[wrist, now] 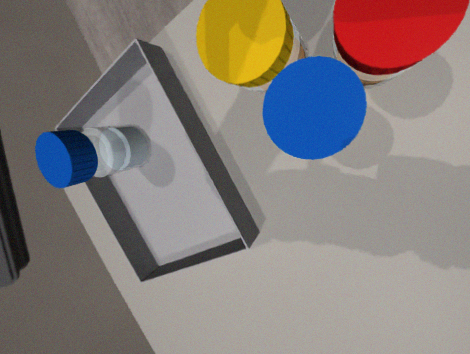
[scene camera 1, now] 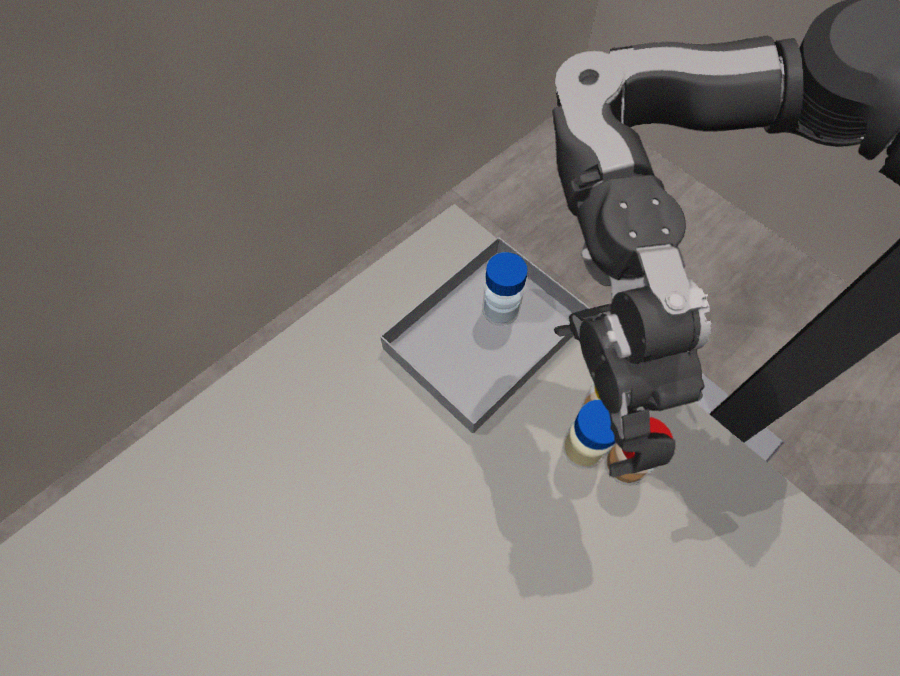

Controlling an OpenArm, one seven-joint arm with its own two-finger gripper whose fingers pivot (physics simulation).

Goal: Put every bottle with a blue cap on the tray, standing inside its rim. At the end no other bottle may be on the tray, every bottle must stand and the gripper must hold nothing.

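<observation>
One blue-capped bottle with a clear body stands inside the rim of the grey tray. A second blue-capped bottle, with a pale yellow body, stands on the table outside the tray. A yellow-capped bottle and a red-capped bottle stand close beside it. In the scene view the arm hides much of both. My gripper is open and empty, above the group of three bottles. A dark finger part shows at the left edge of the wrist view.
The pale table carries the tray and bottles. The tray is near the table's far corner. The table's edge runs close behind the yellow-capped and red-capped bottles, with a dark post beyond it.
</observation>
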